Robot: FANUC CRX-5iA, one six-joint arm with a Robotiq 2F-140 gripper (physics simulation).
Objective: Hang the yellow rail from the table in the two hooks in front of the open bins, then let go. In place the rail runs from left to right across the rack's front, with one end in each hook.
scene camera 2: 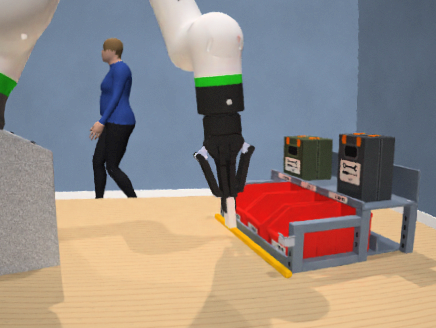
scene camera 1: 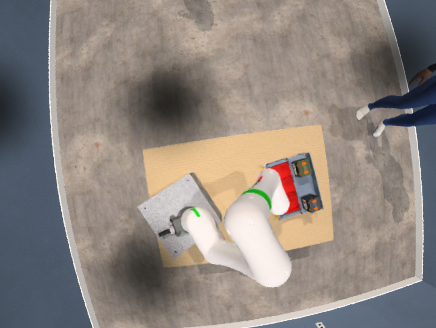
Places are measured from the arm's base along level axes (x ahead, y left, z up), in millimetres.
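Pixels of known places: gripper, fingertip midpoint: [scene camera 2: 230,226].
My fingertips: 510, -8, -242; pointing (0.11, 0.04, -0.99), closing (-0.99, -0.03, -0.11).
Note:
Behind a point stands the place of what it marks, as x, y, z.
The yellow rail [scene camera 2: 260,250] {522, -133, -255} lies on the table [scene camera 2: 125,280] {270, -174, -265} along the foot of the rack's front. In scene camera 1 a small end of the rail [scene camera 1: 264,168] {527, 126, -255} shows beside the arm. The blue-grey rack [scene camera 2: 296,252] {543, -230, -227} [scene camera 1: 306,186] {751, -65, -162} holds red open bins [scene camera 2: 320,232] [scene camera 1: 292,190]. The near hook [scene camera 2: 287,240] {523, -234, -203} is empty, above the rail's near end; the far hook is hidden behind the gripper. My gripper [scene camera 2: 230,215] {510, -8, -242} is shut and empty, pointing down at the rack's front, with its tips low at the rail's far part. Whether they touch the rail I cannot tell. In scene camera 1 the arm hides the gripper.
A green case [scene camera 2: 307,157] {706, 22, -108} [scene camera 1: 302,168] {718, 72, -67} and a dark grey case [scene camera 2: 366,167] {698, -202, -97} [scene camera 1: 311,203] {707, -144, -42} stand on the rack's rear shelf. A grey speckled block [scene camera 2: 25,210] {115, -99, -158} [scene camera 1: 155,210] {-150, 111, 54} stands under the arm's base. A person [scene camera 2: 117,95] is beyond the table.

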